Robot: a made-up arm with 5 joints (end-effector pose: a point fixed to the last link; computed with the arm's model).
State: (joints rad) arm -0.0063 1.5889 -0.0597 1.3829 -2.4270
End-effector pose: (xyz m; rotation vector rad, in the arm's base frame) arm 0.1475 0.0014 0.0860 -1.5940 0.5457 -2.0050
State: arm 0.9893 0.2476 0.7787 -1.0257 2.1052
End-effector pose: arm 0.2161 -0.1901 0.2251 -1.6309 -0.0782 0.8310
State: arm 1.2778 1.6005 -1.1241 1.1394 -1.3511
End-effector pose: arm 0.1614 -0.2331 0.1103 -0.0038 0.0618 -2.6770
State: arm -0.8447 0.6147 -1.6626 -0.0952 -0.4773
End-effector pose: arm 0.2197 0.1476 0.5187 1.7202 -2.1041 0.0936
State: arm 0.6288 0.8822 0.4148 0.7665 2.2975
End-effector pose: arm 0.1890 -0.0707 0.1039 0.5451 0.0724 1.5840
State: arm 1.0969 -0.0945 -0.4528 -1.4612 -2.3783
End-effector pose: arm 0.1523 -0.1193 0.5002 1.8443 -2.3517 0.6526
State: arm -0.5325 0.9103 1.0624 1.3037 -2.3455
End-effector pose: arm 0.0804 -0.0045 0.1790 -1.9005 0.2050 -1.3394
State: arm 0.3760 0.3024 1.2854 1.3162 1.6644
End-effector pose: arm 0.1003 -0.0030 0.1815 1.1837 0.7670 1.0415
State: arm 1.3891 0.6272 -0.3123 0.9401 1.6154
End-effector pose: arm 0.1382 -0.2566 0.2148 -0.3148 -0.0293 0.1761
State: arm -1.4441 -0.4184 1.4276 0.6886 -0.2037
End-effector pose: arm 0.1005 0.0903 0.1621 -0.1011 0.0892 1.1900
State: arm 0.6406 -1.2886 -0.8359 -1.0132 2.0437
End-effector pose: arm -0.0658 0.1174 0.4303 1.6236 0.4198 1.0468
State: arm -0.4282 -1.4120 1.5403 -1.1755 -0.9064
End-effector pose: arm 0.2114 0.0565 0.3538 1.6775 -2.0257 -0.1835
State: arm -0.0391 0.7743 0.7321 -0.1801 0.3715
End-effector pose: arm 0.2307 0.0065 0.0993 -0.0347 -0.2434 0.3601
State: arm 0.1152 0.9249 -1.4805 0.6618 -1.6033
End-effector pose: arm 0.3937 -0.0341 0.3745 1.1378 -1.1771 -1.4076
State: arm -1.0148 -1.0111 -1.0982 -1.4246 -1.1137
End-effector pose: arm -0.0021 -0.1463 0.4218 -1.0450 0.5469 -0.1301
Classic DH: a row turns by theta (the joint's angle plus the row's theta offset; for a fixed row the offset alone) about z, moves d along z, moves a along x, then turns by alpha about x. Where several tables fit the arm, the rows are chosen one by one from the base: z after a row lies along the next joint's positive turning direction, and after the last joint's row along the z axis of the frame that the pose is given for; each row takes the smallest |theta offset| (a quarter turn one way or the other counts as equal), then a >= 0, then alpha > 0; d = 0 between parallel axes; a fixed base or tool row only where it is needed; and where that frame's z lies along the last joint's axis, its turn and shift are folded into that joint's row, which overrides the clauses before.
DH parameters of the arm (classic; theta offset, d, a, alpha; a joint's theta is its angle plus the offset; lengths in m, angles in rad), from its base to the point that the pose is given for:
base (fixed): 0 0 0.09 3.1416
joint 1: 0 -0.268 0.034 1.5708
joint 2: -1.3258 0 0.0866 0
joint 3: 1.2839 0 0.1431 0
joint 4: -1.5289 0.001 0 1.5708
joint 5: -0.0487 -0.074 0 0

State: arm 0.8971 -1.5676 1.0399 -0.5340 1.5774
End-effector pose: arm 0.1573 -0.0827 0.4311 -2.4817 -0.9282 0.2141
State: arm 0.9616 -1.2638 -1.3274 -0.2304 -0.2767
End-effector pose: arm -0.0436 0.1933 0.4064 0.6218 1.8884 -0.8614
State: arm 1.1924 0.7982 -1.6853 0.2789 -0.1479
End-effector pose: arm 0.1852 -0.2368 0.4685 -1.0935 -2.0117 -0.7653
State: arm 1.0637 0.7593 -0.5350 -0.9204 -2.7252
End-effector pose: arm 0.2388 -0.2658 0.3360 -1.9701 1.7130 1.1474
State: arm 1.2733 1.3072 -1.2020 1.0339 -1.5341
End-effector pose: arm 0.1772 -0.2811 0.1933 0.0954 -0.6117 -2.7950
